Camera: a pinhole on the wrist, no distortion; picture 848 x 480 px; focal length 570.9 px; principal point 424.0 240.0 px. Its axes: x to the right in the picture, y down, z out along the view. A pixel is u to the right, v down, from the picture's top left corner.
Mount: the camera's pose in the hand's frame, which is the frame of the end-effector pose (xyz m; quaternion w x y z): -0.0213 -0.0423 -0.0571 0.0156 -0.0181 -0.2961 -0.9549
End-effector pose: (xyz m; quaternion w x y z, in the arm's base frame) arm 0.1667 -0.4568 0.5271 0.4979 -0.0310 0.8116 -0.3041
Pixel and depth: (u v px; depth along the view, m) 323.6 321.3 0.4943
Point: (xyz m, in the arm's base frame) 0.4912 -0.5168 0.2450
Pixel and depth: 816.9 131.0 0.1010
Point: 0.2339 -0.4099 0.5760
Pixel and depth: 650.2 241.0 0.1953
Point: 0.3193 -0.4194 0.5318
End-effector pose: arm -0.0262 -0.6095 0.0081 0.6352 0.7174 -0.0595 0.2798
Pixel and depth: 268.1 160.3 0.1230
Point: -0.0217 -0.6446 0.0509
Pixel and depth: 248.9 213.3 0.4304
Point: 0.0689 -0.8828 0.2490
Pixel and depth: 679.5 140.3 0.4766
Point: -0.2465 -1.0062 0.1460
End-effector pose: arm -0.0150 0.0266 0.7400 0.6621 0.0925 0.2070 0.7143
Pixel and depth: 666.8 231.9 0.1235
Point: -0.0143 -0.0361 0.8030
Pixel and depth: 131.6 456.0 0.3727
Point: 0.0451 0.2618 1.0255
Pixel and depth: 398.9 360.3 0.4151
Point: 0.0096 0.0907 1.0883
